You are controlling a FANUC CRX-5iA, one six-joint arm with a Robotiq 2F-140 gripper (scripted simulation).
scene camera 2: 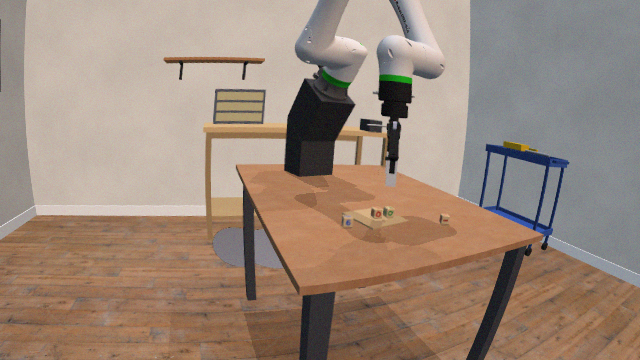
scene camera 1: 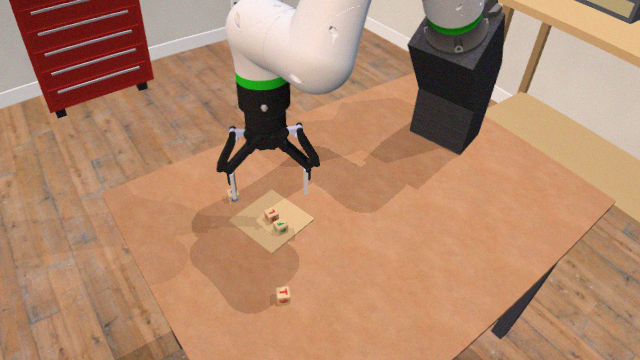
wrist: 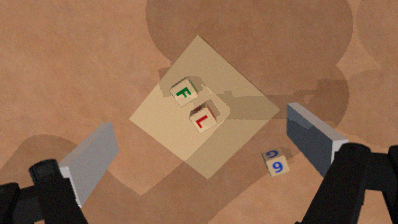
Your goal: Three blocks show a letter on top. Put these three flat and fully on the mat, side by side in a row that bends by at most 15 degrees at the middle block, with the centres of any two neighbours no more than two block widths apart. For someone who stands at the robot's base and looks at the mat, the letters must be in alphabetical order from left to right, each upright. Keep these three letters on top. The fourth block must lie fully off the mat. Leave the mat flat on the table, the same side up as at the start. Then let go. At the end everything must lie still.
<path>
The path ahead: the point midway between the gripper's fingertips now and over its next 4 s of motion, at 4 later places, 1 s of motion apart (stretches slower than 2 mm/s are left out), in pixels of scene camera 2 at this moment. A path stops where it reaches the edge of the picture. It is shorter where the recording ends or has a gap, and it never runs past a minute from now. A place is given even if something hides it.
The gripper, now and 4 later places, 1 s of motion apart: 389, 179; 407, 183; 424, 186; 441, 187; 449, 191
</path>
